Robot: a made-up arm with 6 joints. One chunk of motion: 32 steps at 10 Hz.
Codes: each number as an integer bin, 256 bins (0 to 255) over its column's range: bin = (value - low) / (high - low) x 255, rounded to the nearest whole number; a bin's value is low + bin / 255 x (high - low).
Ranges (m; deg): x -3.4..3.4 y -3.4..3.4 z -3.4..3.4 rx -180..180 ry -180..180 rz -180..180
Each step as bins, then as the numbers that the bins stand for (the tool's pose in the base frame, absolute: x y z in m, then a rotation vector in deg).
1 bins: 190 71 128 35 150 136
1 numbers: 1.6667 -1.5067 0.0133 -130.59 31.76 12.00
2 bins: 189 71 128 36 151 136
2 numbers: 1.6400 -1.5067 0.0133 -129.18 33.18 12.00
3 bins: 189 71 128 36 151 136
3 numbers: 1.6400 -1.5067 0.0133 -129.18 33.18 12.00
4 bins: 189 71 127 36 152 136
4 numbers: 1.6400 -1.5067 -0.0133 -129.18 34.59 12.00
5 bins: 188 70 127 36 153 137
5 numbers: 1.6133 -1.5333 -0.0133 -129.18 36.00 13.41
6 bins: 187 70 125 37 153 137
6 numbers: 1.5867 -1.5333 -0.0667 -127.76 36.00 13.41
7 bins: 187 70 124 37 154 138
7 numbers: 1.5867 -1.5333 -0.0933 -127.76 37.41 14.82
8 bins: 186 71 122 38 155 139
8 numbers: 1.5600 -1.5067 -0.1467 -126.35 38.82 16.24
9 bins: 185 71 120 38 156 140
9 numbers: 1.5333 -1.5067 -0.2000 -126.35 40.24 17.65
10 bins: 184 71 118 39 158 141
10 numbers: 1.5067 -1.5067 -0.2533 -124.94 43.06 19.06
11 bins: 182 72 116 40 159 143
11 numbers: 1.4533 -1.4800 -0.3067 -123.53 44.47 21.88
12 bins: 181 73 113 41 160 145
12 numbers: 1.4267 -1.4533 -0.3867 -122.12 45.88 24.71
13 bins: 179 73 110 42 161 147
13 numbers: 1.3733 -1.4533 -0.4667 -120.71 47.29 27.53
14 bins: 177 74 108 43 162 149
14 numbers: 1.3200 -1.4267 -0.5200 -119.29 48.71 30.35
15 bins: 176 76 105 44 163 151
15 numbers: 1.2933 -1.3733 -0.6000 -117.88 50.12 33.18
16 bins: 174 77 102 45 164 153
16 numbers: 1.2400 -1.3467 -0.6800 -116.47 51.53 36.00
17 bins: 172 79 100 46 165 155
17 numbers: 1.1867 -1.2933 -0.7333 -115.06 52.94 38.82
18 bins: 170 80 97 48 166 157
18 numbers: 1.1333 -1.2667 -0.8133 -112.24 54.35 41.65
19 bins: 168 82 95 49 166 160
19 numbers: 1.0800 -1.2133 -0.8667 -110.82 54.35 45.88
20 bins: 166 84 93 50 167 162
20 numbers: 1.0267 -1.1600 -0.9200 -109.41 55.76 48.71
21 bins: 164 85 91 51 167 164
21 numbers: 0.9733 -1.1333 -0.9733 -108.00 55.76 51.53
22 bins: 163 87 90 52 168 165
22 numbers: 0.9467 -1.0800 -1.0000 -106.59 57.18 52.94
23 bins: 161 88 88 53 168 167
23 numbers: 0.8933 -1.0533 -1.0533 -105.18 57.18 55.76
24 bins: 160 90 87 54 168 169
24 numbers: 0.8667 -1.0000 -1.0800 -103.76 57.18 58.59
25 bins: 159 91 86 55 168 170
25 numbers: 0.8400 -0.9733 -1.1067 -102.35 57.18 60.00
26 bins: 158 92 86 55 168 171
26 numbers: 0.8133 -0.9467 -1.1067 -102.35 57.18 61.41
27 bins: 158 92 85 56 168 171
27 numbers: 0.8133 -0.9467 -1.1333 -100.94 57.18 61.41
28 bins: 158 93 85 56 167 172
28 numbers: 0.8133 -0.9200 -1.1333 -100.94 55.76 62.82
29 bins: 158 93 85 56 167 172
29 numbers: 0.8133 -0.9200 -1.1333 -100.94 55.76 62.82
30 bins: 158 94 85 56 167 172
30 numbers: 0.8133 -0.8933 -1.1333 -100.94 55.76 62.82
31 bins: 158 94 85 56 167 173
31 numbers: 0.8133 -0.8933 -1.1333 -100.94 55.76 64.24
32 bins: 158 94 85 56 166 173
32 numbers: 0.8133 -0.8933 -1.1333 -100.94 54.35 64.24
